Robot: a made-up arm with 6 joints. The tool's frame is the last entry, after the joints. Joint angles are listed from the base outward. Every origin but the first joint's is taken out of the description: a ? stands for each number. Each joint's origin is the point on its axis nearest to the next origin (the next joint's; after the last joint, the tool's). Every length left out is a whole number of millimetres.
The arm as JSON. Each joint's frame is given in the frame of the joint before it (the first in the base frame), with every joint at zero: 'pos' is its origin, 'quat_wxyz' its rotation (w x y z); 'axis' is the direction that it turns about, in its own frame. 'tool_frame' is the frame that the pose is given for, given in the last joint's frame.
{
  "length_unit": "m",
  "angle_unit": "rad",
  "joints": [
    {
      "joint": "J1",
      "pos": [
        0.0,
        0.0,
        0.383
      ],
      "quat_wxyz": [
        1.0,
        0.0,
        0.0,
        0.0
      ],
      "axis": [
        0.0,
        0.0,
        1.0
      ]
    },
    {
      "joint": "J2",
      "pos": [
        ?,
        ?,
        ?
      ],
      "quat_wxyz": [
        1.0,
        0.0,
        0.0,
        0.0
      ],
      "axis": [
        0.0,
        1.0,
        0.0
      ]
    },
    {
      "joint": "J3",
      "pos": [
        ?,
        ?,
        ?
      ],
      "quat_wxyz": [
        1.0,
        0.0,
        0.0,
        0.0
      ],
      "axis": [
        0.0,
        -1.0,
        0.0
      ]
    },
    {
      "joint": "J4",
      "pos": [
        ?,
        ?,
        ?
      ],
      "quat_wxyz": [
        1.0,
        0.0,
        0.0,
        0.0
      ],
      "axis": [
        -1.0,
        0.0,
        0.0
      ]
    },
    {
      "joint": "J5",
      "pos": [
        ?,
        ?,
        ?
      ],
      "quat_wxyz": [
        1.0,
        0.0,
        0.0,
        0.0
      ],
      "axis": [
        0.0,
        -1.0,
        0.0
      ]
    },
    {
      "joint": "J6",
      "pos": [
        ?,
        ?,
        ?
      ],
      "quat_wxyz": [
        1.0,
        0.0,
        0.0,
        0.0
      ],
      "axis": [
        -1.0,
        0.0,
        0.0
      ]
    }
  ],
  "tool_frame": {
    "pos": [
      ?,
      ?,
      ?
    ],
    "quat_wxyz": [
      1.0,
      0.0,
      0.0,
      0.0
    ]
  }
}
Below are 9 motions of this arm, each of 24 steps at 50 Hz.
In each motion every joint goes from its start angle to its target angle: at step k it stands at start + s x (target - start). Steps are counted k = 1, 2, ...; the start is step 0. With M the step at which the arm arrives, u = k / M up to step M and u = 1 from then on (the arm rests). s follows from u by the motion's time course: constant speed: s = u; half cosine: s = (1 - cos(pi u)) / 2; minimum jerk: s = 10 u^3 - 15 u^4 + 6 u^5.
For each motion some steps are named. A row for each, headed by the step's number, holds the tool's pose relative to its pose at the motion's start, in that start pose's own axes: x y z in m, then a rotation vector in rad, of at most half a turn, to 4 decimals.
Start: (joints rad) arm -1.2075 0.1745 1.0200 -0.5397 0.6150 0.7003
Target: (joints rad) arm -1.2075 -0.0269 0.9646 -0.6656 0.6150 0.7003
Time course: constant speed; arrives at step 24
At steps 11, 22, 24:
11: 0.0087 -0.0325 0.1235 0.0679 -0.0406 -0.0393
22: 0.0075 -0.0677 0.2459 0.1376 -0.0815 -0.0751
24: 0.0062 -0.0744 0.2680 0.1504 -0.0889 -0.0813

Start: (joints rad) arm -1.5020 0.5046 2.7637 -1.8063 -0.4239 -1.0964
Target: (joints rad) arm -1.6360 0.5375 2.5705 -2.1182 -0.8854 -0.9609
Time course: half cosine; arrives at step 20
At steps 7, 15, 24:
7: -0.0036 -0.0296 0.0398 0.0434 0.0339 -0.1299
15: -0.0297 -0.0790 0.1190 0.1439 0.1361 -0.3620
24: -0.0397 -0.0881 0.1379 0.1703 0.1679 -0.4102

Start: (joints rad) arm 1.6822 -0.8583 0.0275 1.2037 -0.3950 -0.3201
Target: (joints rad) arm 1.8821 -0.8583 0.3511 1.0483 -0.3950 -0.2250
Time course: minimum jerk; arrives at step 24
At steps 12, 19, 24:
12: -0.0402 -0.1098 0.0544 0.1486 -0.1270 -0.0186
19: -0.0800 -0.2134 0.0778 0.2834 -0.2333 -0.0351
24: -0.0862 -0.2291 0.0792 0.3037 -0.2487 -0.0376

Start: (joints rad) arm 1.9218 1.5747 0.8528 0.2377 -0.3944 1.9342
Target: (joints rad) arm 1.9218 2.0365 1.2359 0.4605 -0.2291 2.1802
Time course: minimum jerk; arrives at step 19
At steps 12, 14, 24:
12: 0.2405 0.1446 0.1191 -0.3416 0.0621 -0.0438
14: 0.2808 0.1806 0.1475 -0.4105 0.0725 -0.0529
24: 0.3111 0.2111 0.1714 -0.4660 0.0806 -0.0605

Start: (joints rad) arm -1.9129 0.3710 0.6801 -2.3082 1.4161 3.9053
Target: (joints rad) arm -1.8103 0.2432 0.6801 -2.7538 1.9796 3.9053
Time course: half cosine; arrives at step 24
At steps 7, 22, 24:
7: -0.0394 0.0216 -0.0152 0.0136 -0.0070 0.1216
22: -0.2083 0.1083 -0.0908 -0.0626 -0.0483 0.6075
24: -0.2121 0.1101 -0.0928 -0.0666 -0.0493 0.6176

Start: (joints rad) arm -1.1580 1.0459 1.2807 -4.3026 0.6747 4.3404
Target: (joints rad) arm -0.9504 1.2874 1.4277 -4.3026 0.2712 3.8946
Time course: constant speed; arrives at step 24
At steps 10, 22, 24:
10: 0.1175 0.0826 -0.0775 0.2023 -0.0411 -0.0634
22: 0.2400 0.2040 -0.1756 0.4419 -0.1010 -0.1316
24: 0.2581 0.2263 -0.1924 0.4813 -0.1121 -0.1421

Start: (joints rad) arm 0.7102 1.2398 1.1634 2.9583 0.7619 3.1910
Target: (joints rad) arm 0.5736 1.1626 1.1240 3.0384 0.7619 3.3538
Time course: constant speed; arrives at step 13
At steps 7, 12, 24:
7: -0.0613 -0.1212 0.0307 -0.0675 -0.0246 -0.0791
12: -0.1095 -0.2062 0.0472 -0.1156 -0.0360 -0.1379
24: -0.1195 -0.2230 0.0500 -0.1252 -0.0376 -0.1498

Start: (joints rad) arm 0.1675 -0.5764 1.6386 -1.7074 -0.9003 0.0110
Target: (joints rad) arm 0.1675 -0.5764 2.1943 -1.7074 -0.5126 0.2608
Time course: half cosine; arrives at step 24
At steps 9, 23, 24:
9: -0.0133 0.1340 -0.0263 -0.2036 -0.1016 0.1086
23: -0.1018 0.4072 -0.1461 -0.6006 -0.3582 0.3775
24: -0.1026 0.4087 -0.1470 -0.6028 -0.3599 0.3793

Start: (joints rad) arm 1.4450 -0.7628 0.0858 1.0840 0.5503 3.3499
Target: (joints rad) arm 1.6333 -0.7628 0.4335 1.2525 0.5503 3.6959
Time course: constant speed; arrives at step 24
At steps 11, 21, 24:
11: -0.0117 0.1284 -0.0422 -0.2283 0.0830 0.1281
21: -0.0459 0.2445 -0.0699 -0.4331 0.1200 0.2631
24: -0.0603 0.2786 -0.0759 -0.4937 0.1234 0.3061

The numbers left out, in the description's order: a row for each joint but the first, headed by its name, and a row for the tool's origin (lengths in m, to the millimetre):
J2: 0.152 0.0 0.0
J3: 0.0 0.0 0.805
J4: 0.704 0.0 0.168
J5: 0.0 0.0 0.0
J6: 0.144 0.0 0.0
tool: 0.0 0.0 0.0

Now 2 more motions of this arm.
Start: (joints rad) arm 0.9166 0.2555 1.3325 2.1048 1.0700 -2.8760
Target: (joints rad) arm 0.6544 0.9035 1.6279 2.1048 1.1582 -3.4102
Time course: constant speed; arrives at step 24
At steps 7, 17, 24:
7: 0.0708 -0.2254 -0.0686 0.2210 0.0635 -0.0988
17: 0.0942 -0.5533 -0.2072 0.5476 0.1164 -0.2520
24: 0.0568 -0.7727 -0.3301 0.7824 0.1267 -0.3640

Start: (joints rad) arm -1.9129 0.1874 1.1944 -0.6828 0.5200 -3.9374
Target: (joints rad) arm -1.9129 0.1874 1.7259 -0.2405 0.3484 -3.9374
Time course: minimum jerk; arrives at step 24
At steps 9, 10, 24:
9: 0.0095 -0.1248 -0.0061 -0.0662 -0.0446 -0.1442
10: 0.0090 -0.1571 -0.0087 -0.0853 -0.0530 -0.1811
24: -0.0473 -0.4391 -0.0512 -0.2897 -0.0648 -0.4996

